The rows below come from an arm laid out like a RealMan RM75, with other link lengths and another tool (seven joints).
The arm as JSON. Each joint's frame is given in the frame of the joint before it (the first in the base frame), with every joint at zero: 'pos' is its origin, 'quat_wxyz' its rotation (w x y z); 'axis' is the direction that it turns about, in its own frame. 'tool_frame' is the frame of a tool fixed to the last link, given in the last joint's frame.
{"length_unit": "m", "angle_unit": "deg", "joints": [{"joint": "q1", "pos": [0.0, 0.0, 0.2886], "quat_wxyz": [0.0, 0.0, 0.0, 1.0], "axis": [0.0, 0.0, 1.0]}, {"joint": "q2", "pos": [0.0, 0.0, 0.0], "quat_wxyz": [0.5, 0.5, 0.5, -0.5], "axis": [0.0, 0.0, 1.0]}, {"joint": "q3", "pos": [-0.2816, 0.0, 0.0], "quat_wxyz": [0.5, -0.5, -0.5, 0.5], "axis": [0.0, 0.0, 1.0]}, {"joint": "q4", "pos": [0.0, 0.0, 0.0], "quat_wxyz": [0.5, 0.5, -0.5, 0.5], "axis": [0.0, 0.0, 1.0]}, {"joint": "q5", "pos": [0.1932, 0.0, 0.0], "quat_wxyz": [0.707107, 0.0, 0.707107, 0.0], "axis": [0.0, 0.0, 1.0]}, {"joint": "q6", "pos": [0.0, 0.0, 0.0], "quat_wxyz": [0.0, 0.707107, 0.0, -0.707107], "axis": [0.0, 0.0, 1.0]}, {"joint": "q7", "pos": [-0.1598, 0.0, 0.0], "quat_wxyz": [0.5, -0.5, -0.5, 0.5], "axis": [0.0, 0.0, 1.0]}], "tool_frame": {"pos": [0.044, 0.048, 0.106], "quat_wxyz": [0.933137, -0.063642, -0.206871, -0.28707]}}
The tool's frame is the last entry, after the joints.
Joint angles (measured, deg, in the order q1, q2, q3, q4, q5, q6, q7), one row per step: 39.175 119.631 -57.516 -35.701 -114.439 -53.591 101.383; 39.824 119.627 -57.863 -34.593 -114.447 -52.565 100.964; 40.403 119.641 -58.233 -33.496 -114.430 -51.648 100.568; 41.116 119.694 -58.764 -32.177 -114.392 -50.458 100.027; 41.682 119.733 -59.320 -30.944 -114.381 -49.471 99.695; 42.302 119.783 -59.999 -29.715 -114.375 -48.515 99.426; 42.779 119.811 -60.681 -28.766 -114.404 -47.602 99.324; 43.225 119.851 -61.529 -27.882 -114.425 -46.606 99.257; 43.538 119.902 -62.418 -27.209 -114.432 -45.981 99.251; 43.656 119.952 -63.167 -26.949 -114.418 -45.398 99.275
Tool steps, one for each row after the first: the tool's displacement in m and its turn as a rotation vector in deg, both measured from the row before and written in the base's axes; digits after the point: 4 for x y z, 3 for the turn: 0.0002 0.0015 -0.0033 -0.049 -0.660 0.049; 0.0005 0.0008 -0.0037 -0.157 -0.604 0.013; 0.0003 0.0009 -0.0048 -0.185 -0.828 0.107; 0.0013 -0.0002 -0.0049 -0.327 -0.724 -0.071; 0.0007 -0.0004 -0.0054 -0.437 -0.773 0.011; 0.0012 -0.0002 -0.0041 -0.285 -0.765 -0.036; 0.0013 -0.0003 -0.0041 -0.271 -0.887 0.023; 0.0008 -0.0013 -0.0044 -0.478 -0.734 0.109; 0.0007 -0.0005 -0.0022 -0.147 -0.620 0.145
